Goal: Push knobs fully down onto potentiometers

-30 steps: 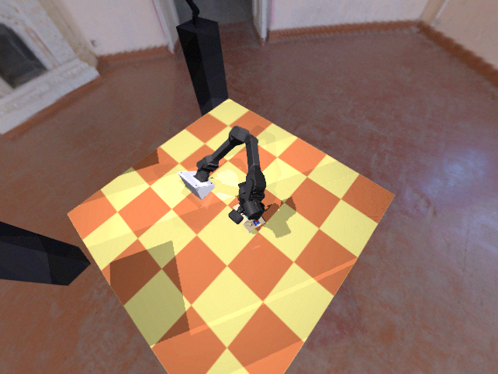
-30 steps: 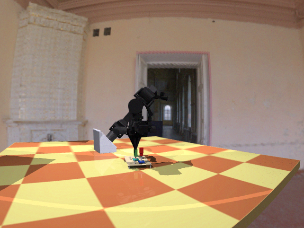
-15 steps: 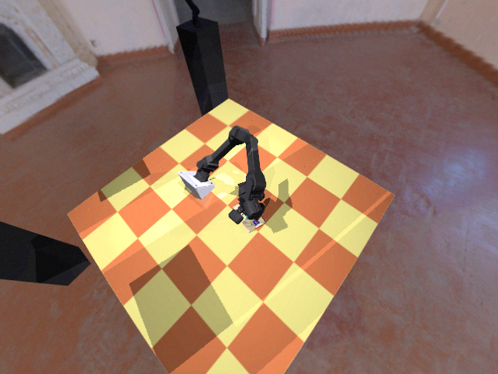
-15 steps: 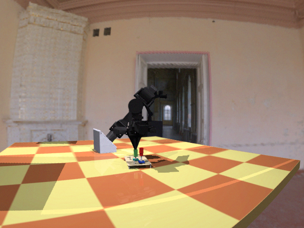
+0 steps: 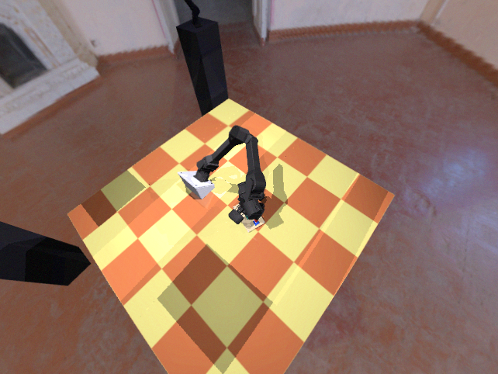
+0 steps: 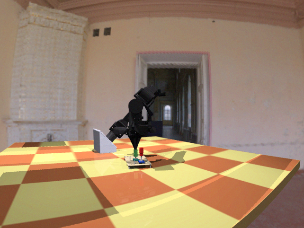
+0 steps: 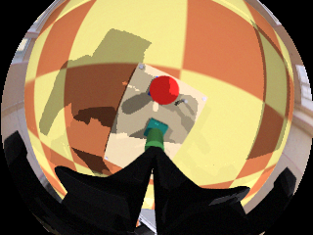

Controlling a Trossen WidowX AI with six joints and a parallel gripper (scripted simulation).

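My gripper tip is 2 cm above the green knob. Also, from my gripper tip: red knob (5 cm ahead).
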